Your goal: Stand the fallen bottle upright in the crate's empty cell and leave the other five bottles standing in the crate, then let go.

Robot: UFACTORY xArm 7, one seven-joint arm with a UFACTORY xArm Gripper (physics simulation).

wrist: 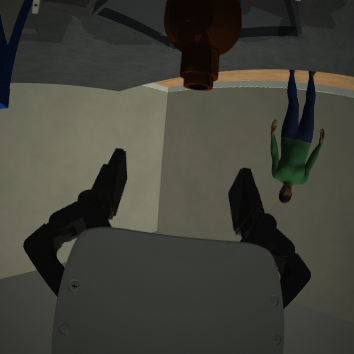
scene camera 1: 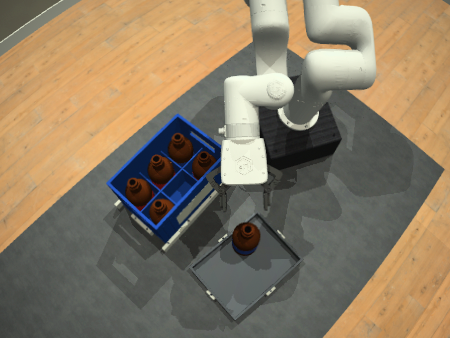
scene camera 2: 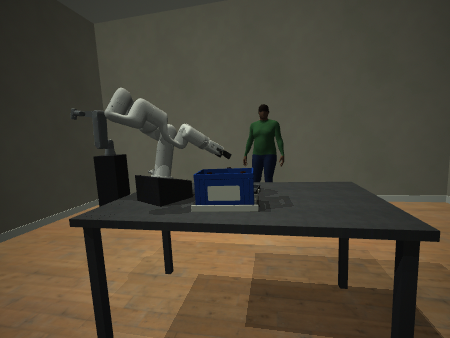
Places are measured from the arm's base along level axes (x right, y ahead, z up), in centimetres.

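Pixels of known places: gripper, between the fingertips: (wrist: 181, 171) (scene camera 1: 245, 210) (scene camera 2: 225, 156); arm's base, origin of its link: (scene camera 1: 297, 110) (scene camera 2: 162, 177).
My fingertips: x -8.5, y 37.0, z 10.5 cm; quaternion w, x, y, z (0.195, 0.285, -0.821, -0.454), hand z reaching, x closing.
For each thing: its top centre in the pictures, then the offset to it from my fingertips. Level surfaces: height alone.
- blue crate, centre of its top: (scene camera 1: 167, 167) (scene camera 2: 225, 170) dx +23.4, dy +2.3, dz -5.6 cm
- sixth brown bottle, centre of its top: (wrist: 197, 86) (scene camera 1: 247, 229) dx -2.4, dy +1.5, dz -7.1 cm
- grey tray, centre of its top: (wrist: 199, 10) (scene camera 1: 246, 263) dx -6.7, dy +6.1, dz -20.5 cm
- table, height of its surface: dz -23.1 cm
The blue crate (scene camera 1: 143, 149) (scene camera 2: 200, 192) has five brown bottles standing in its cells. Its empty cell (scene camera 1: 181, 189) is in the middle of the row nearer the gripper. The sixth brown bottle (scene camera 1: 246, 238) (wrist: 202, 30), with a blue band low down, appears upright in the grey tray (scene camera 1: 250, 282) (wrist: 132, 27), near the tray's corner closest to the arm. My gripper (scene camera 1: 245, 206) (scene camera 2: 227, 154) (wrist: 181, 171) is open and empty. It is tilted and higher than the crate, with its fingertips short of the bottle and apart from it. The bottles inside the crate are mostly hidden in scene camera 2.
The crate stands left of the gripper, with pale strips (scene camera 2: 225, 208) at its foot. The arm's black base block (scene camera 1: 300, 145) (scene camera 2: 162, 190) is behind. Another grey arm (scene camera 2: 101, 130) stands on a black pedestal (scene camera 2: 112, 180). A person in green (scene camera 2: 265, 137) (wrist: 291, 162) stands beyond the table (scene camera 2: 320, 215).
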